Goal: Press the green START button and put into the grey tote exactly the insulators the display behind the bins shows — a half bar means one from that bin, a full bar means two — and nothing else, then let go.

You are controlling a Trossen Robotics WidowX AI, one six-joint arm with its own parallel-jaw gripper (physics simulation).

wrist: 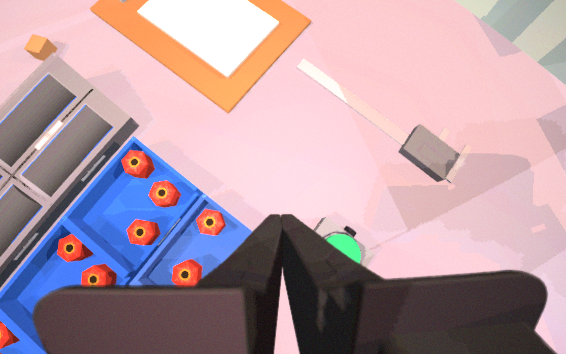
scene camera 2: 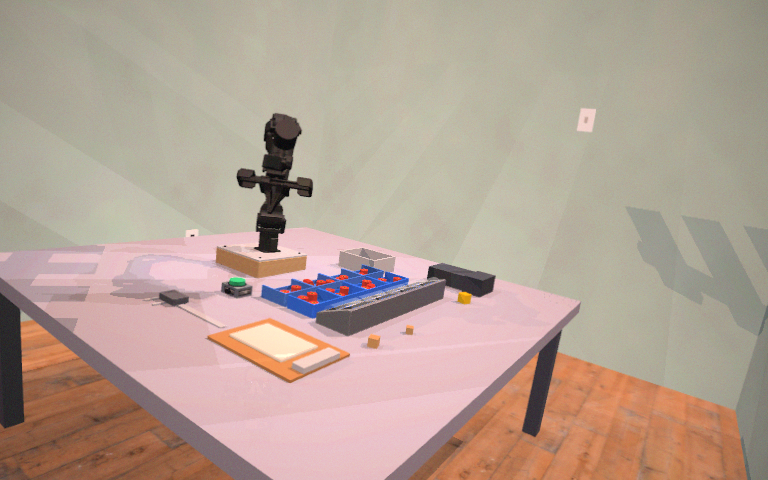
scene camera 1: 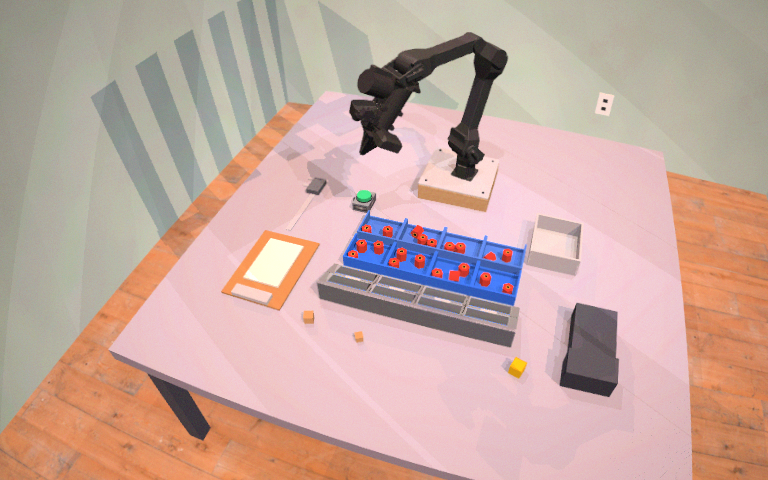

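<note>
The green START button sits on its small grey housing. My gripper is shut with nothing between its fingers, high above the table; in the wrist view its tips are left of the button and partly cover its housing. Red insulators lie in the two rows of blue bins. The long grey display shows grey windows; I cannot make out bars. The grey tote looks empty.
An orange clipboard and a caliper-like tool lie near the button's side. A black block, a yellow cube and two small orange cubes are beyond the display.
</note>
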